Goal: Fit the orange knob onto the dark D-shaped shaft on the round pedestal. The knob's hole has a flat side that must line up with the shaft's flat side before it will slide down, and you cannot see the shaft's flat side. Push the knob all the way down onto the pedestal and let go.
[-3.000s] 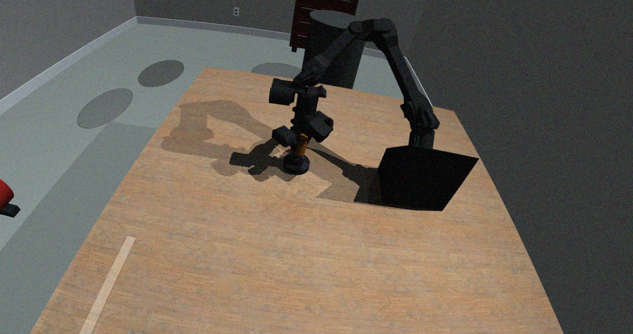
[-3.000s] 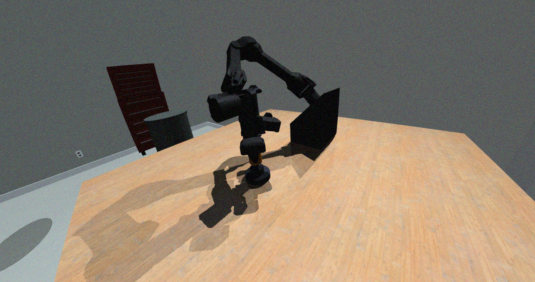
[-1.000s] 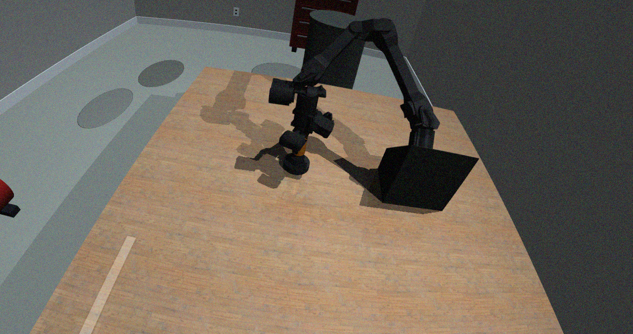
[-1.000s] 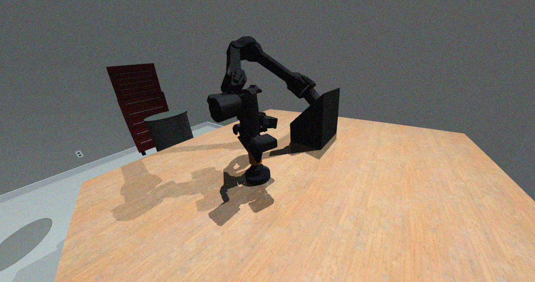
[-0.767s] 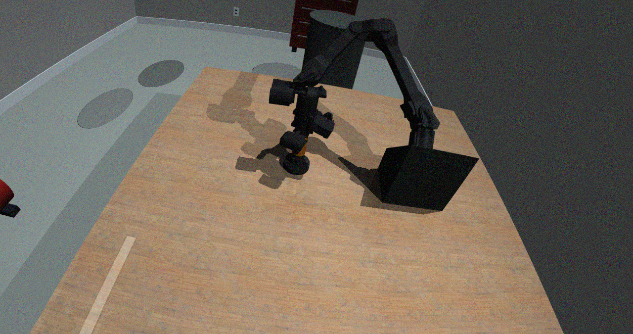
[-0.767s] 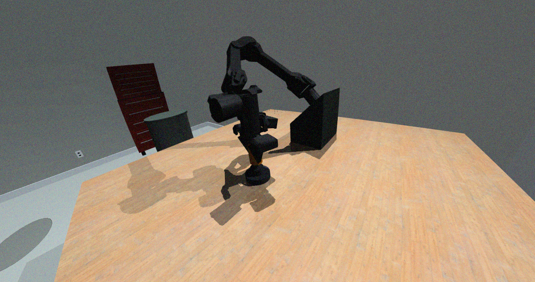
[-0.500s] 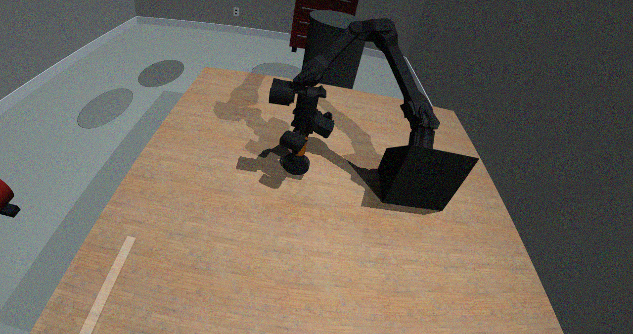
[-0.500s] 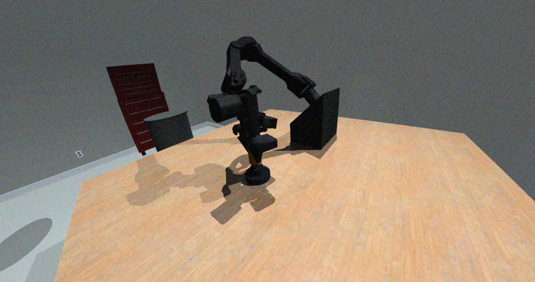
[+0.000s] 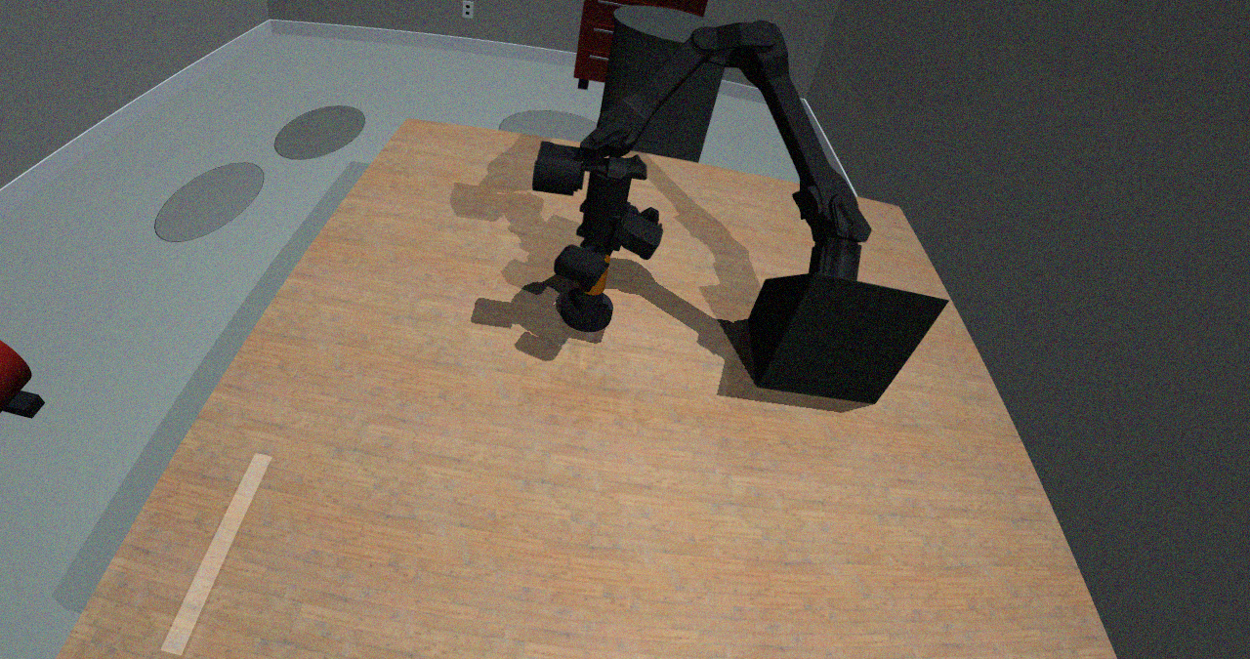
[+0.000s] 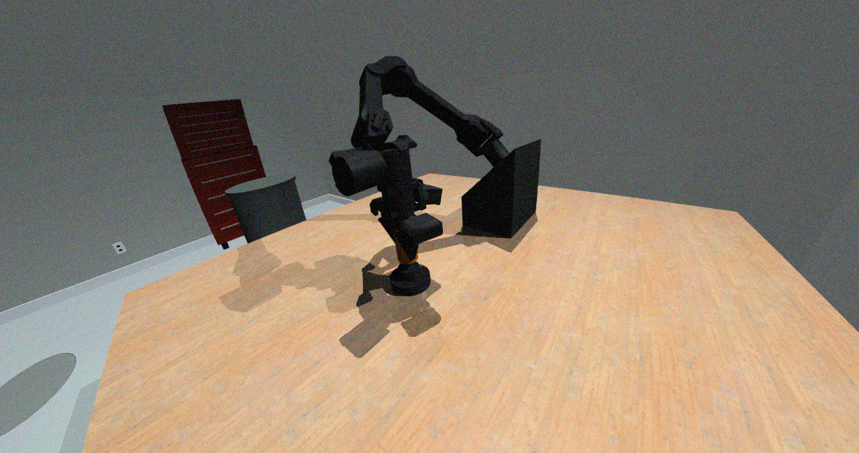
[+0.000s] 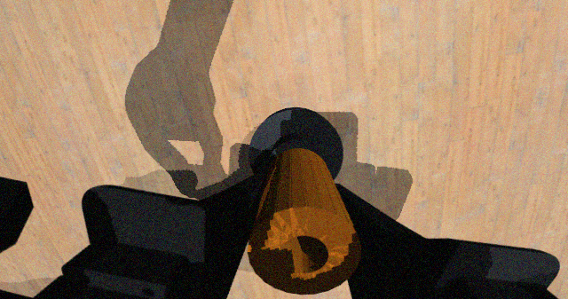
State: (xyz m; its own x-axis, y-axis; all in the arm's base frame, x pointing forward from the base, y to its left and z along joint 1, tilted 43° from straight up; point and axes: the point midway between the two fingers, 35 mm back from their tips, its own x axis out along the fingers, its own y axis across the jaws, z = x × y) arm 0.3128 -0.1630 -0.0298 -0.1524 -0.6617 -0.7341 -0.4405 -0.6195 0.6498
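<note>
Now: the orange knob 20 mm above my gripper tip. Also, from my gripper tip: dark round pedestal 40 mm below.
</note>
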